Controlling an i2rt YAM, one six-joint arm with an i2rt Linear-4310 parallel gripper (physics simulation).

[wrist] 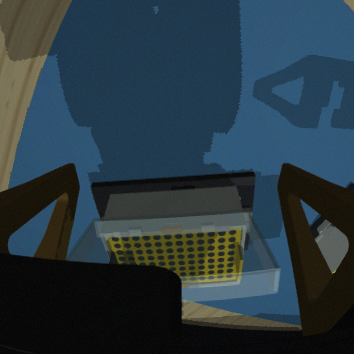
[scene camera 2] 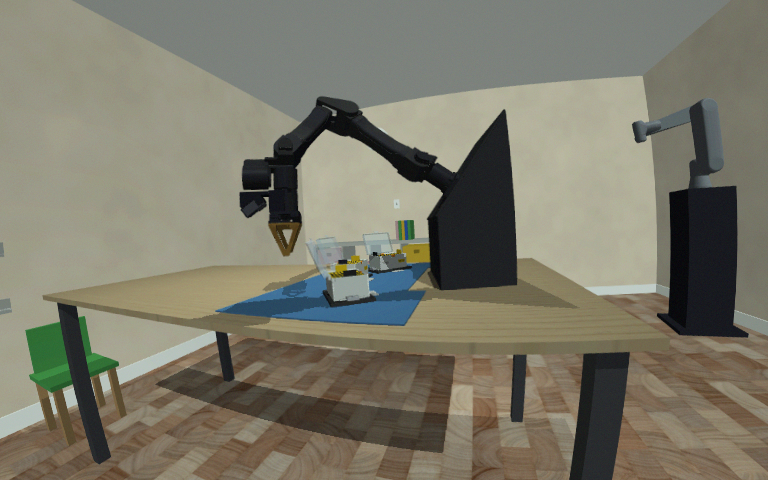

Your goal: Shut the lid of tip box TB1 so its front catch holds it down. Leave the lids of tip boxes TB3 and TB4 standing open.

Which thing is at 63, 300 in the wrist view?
The gripper.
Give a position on a clear lid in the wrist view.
222, 254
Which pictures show the gripper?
The wrist view and scene camera 2: all of them.
